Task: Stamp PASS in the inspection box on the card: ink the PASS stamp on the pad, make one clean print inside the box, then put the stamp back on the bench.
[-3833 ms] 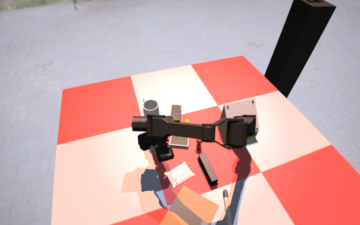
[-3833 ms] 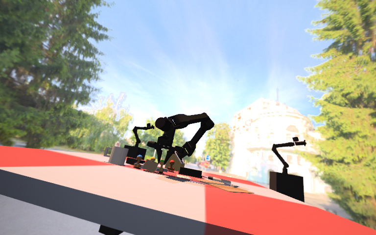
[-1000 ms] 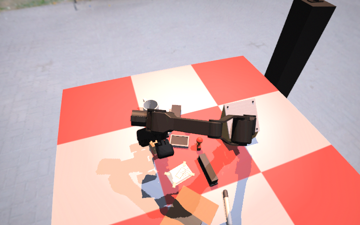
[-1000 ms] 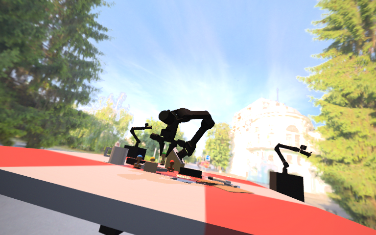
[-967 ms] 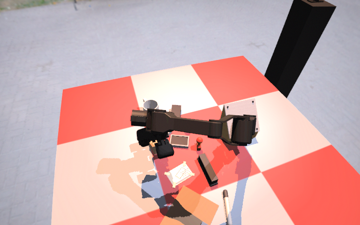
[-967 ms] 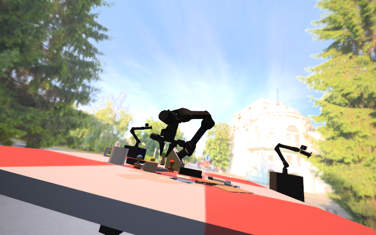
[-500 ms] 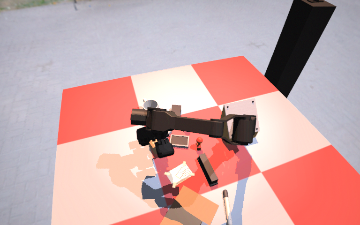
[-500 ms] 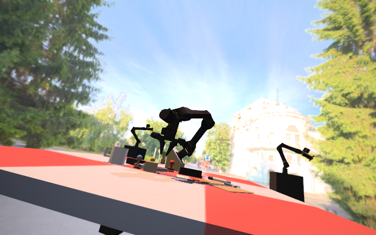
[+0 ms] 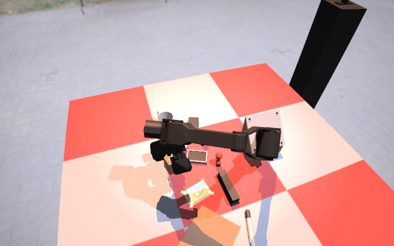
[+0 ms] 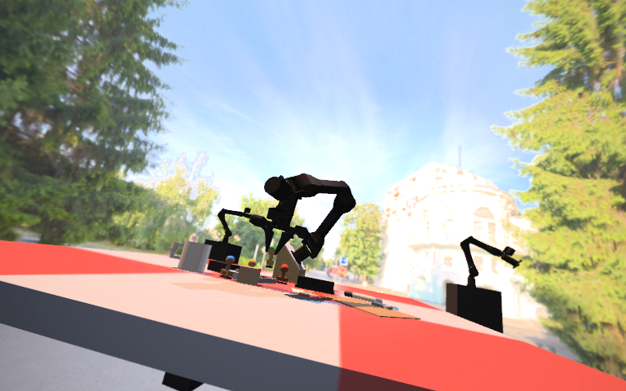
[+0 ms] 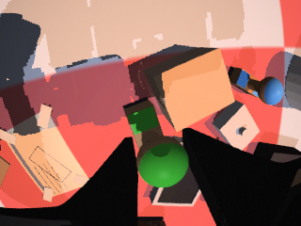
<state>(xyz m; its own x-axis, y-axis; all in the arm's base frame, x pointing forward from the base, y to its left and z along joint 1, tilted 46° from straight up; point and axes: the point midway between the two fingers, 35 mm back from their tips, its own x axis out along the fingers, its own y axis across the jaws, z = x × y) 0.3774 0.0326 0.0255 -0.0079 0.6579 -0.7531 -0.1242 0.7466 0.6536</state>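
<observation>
Right now the ink pad is 10 cm behind my gripper tip, 9 cm below it and 6 cm to the right of it. From my gripper tip the other things lie so: green-knobbed PASS stamp (2 cm below, 1 cm behind); blue-knobbed stamp (12 cm to the right, 7 cm below, 1 cm ahead); tan block (7 cm below, 5 cm to the right, 1 cm ahead).
</observation>
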